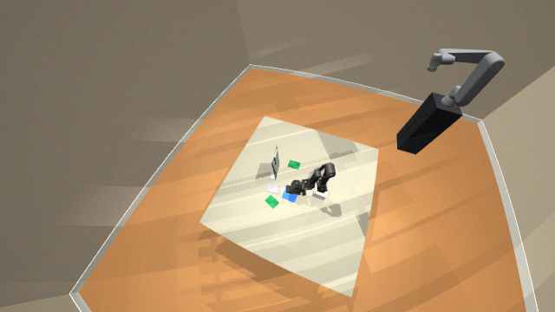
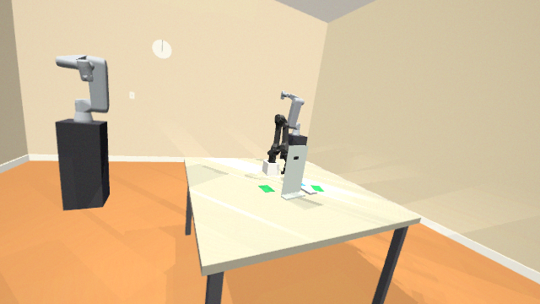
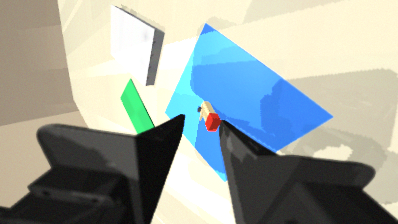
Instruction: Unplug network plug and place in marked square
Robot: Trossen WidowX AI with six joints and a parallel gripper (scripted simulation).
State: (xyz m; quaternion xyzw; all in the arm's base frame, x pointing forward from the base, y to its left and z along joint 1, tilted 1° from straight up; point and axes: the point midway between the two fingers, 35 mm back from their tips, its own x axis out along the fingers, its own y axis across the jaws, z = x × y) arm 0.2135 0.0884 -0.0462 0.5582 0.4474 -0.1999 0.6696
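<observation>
The network plug is 1 cm below my gripper tip and 1 cm ahead of it. From my gripper tip the other things lie so: green patch: 12 cm to the left, 12 cm ahead, 2 cm below; blue square: 2 cm below; upright grey panel: 19 cm ahead, 17 cm to the right, 13 cm above.
</observation>
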